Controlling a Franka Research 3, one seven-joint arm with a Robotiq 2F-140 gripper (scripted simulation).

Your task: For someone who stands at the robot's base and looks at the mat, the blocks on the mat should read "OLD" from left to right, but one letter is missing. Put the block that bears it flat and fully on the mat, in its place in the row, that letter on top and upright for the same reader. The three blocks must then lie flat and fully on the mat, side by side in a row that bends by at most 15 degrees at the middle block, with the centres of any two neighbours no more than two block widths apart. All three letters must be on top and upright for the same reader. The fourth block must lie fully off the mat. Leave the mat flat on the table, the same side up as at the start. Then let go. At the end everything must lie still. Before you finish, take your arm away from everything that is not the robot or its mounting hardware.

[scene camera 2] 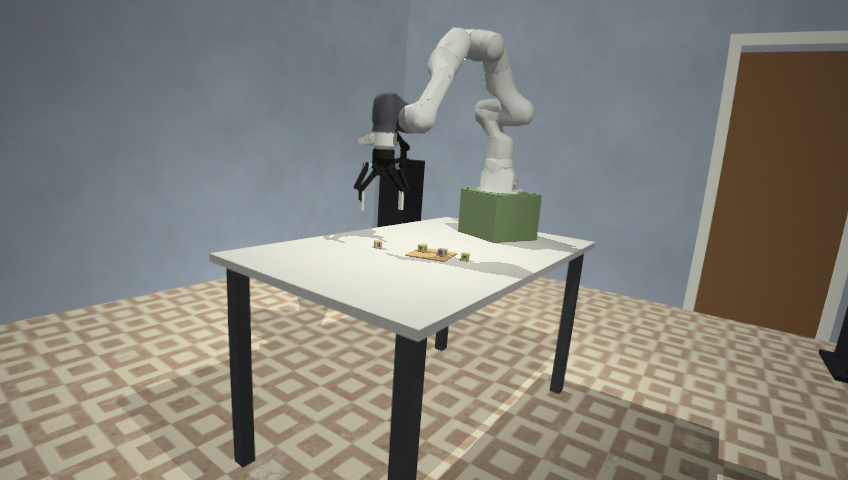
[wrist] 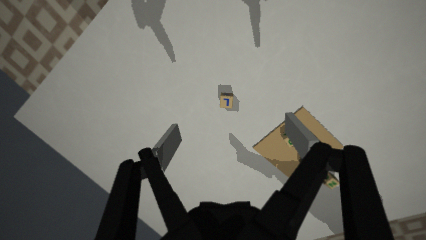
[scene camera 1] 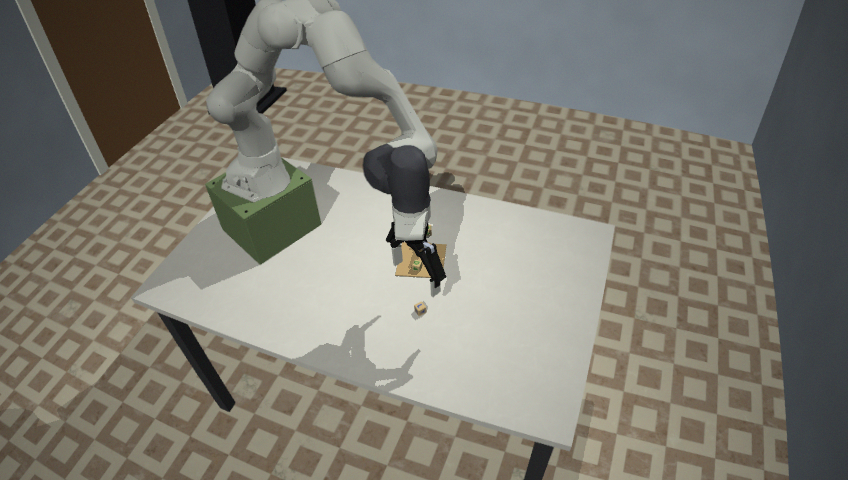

Labels:
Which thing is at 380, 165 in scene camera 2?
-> My gripper.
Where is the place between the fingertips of my gripper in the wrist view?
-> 229, 127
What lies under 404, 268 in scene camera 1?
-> A tan mat.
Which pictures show my gripper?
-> Scene camera 2, the wrist view and scene camera 1: all of them.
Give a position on a tan mat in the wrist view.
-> At 273, 148

